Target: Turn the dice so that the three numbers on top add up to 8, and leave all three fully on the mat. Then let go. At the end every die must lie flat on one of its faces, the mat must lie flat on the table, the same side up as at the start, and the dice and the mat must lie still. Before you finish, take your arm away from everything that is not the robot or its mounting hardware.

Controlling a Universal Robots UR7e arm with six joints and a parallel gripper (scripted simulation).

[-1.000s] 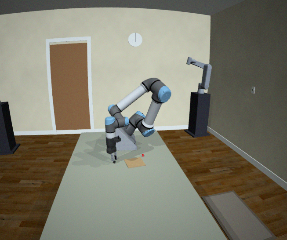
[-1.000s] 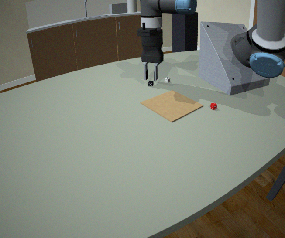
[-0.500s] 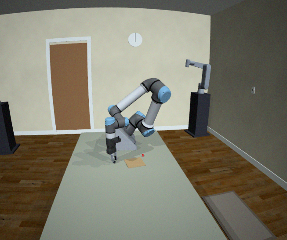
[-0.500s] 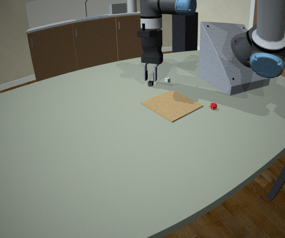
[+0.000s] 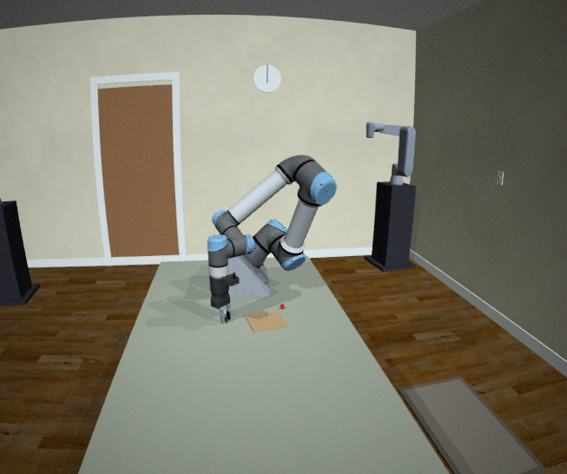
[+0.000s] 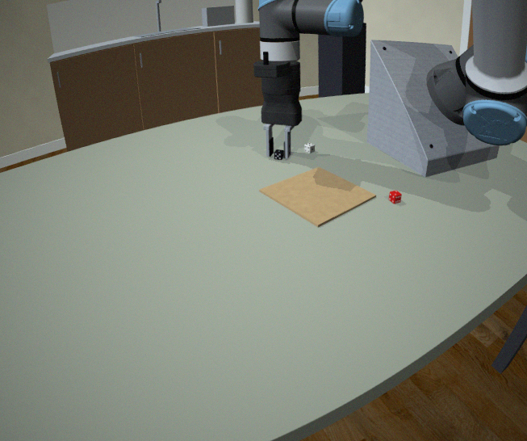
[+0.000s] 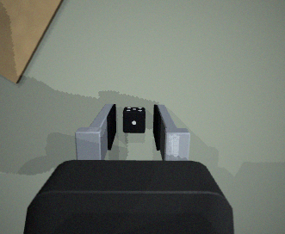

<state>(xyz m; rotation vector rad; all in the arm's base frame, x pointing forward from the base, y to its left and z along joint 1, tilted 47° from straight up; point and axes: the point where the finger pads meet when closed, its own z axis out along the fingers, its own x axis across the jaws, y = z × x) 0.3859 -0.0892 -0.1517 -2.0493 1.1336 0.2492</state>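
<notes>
The tan mat is 3 cm ahead of my hand, 16 cm to the left of it and 2 cm below it. Round my hand: white die 7 cm behind, 1 cm to the left, 2 cm below; red die 6 cm behind, 25 cm to the left, 2 cm below.
</notes>
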